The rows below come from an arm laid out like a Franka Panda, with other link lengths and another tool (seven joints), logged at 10 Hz.
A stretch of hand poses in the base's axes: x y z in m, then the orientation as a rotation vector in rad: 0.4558 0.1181 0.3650 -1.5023 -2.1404 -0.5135; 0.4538 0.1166 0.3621 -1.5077 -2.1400 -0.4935; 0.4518 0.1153 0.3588 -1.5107 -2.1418 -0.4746; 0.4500 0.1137 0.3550 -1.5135 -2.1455 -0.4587; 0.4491 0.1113 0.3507 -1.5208 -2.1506 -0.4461; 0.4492 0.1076 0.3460 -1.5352 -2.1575 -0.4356; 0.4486 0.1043 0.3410 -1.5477 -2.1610 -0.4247; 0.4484 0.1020 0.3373 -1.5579 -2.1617 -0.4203; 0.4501 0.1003 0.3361 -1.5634 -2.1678 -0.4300; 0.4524 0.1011 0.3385 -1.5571 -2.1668 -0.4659; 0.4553 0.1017 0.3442 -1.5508 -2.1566 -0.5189; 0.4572 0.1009 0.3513 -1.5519 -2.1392 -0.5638; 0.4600 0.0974 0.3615 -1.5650 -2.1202 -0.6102
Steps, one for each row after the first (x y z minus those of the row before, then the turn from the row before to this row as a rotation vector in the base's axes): -0.0020 -0.0015 -0.0029 -0.0118 0.0095 0.0004; -0.0020 -0.0013 -0.0033 -0.0114 0.0079 0.0023; -0.0018 -0.0016 -0.0038 -0.0108 0.0049 0.0024; -0.0009 -0.0024 -0.0043 -0.0119 0.0010 -0.0008; 0.0001 -0.0037 -0.0047 -0.0149 -0.0033 -0.0053; -0.0006 -0.0033 -0.0050 -0.0126 -0.0003 -0.0050; -0.0002 -0.0023 -0.0037 -0.0070 -0.0011 -0.0055; 0.0017 -0.0017 -0.0012 -0.0007 -0.0108 -0.0034; 0.0023 0.0008 0.0024 0.0206 -0.0162 -0.0026; 0.0029 0.0006 0.0057 0.0331 -0.0192 -0.0085; 0.0019 -0.0008 0.0071 0.0294 -0.0125 -0.0140; 0.0028 -0.0035 0.0102 0.0253 -0.0156 -0.0228
